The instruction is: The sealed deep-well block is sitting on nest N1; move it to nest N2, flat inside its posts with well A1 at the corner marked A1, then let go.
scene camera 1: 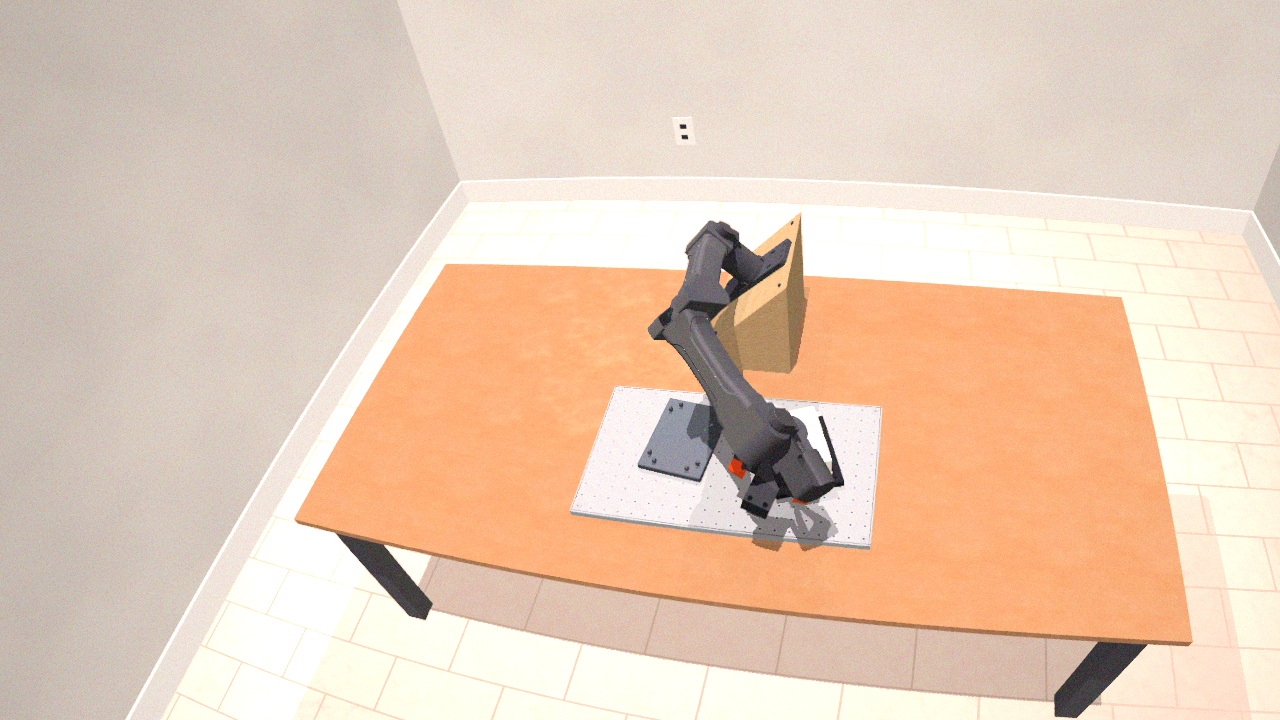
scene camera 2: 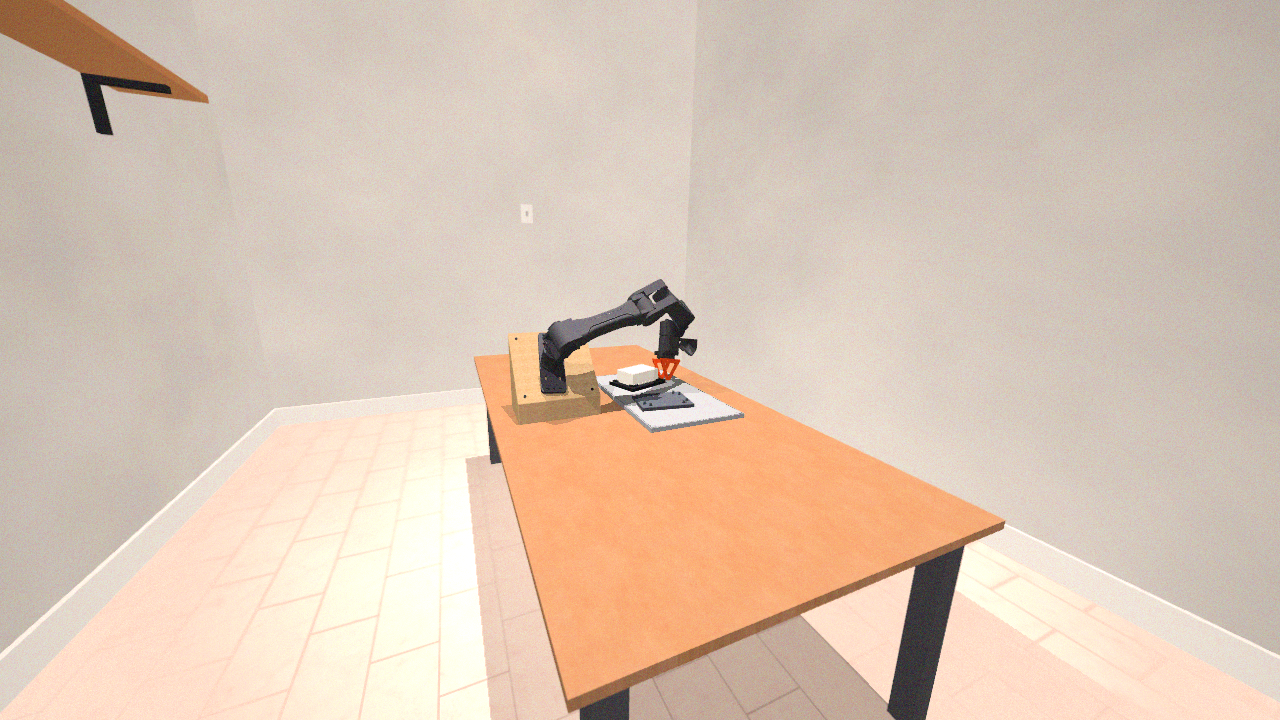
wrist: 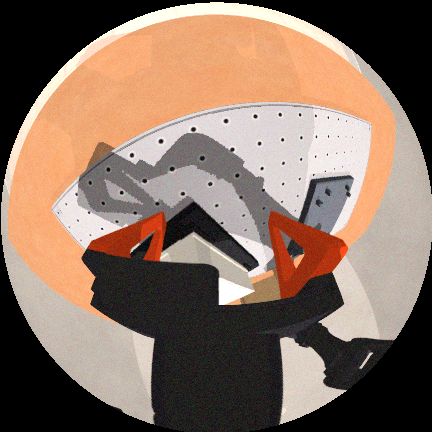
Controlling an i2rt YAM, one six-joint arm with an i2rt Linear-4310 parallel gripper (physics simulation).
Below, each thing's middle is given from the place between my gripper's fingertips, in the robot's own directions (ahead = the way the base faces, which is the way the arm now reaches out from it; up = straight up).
Right now the white perforated plate (scene camera 1: 613,484) is 6 cm behind my hand, 8 cm to the right of it and 2 cm below it. From my hand the other things lie so: dark grey nest plate (scene camera 1: 683,441) (8 cm behind, 18 cm to the right, 1 cm below).
